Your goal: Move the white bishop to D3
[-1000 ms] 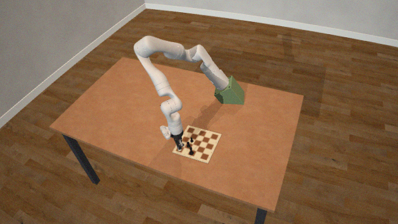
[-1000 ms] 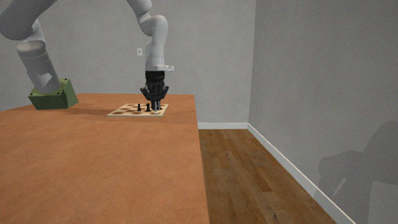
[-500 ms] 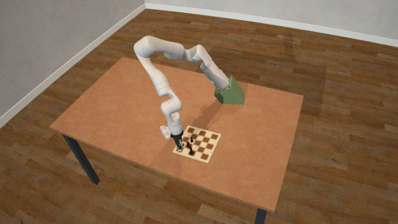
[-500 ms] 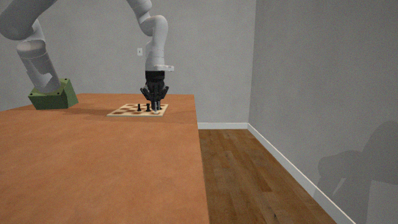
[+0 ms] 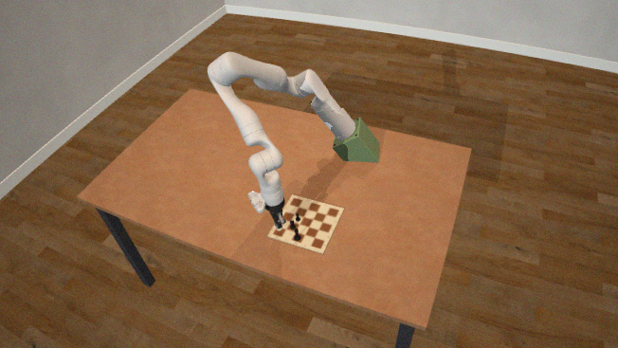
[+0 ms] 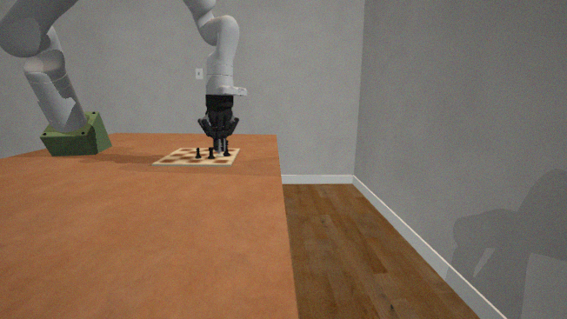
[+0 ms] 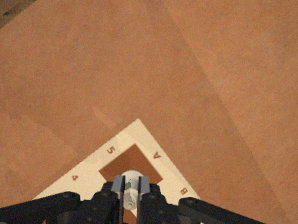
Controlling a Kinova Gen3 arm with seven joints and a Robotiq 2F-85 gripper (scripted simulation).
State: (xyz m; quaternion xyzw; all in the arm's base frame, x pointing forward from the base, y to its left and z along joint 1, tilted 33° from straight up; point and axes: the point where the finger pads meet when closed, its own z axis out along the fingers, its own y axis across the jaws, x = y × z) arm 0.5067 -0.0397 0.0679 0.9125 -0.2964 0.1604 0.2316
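Now: hand 80 mm past the pawn, 40 mm to the right of it and 40 mm above it. The rest, counted from my hand: white bishop (10 mm below); chessboard (80 mm behind, 70 mm to the left, 50 mm below).
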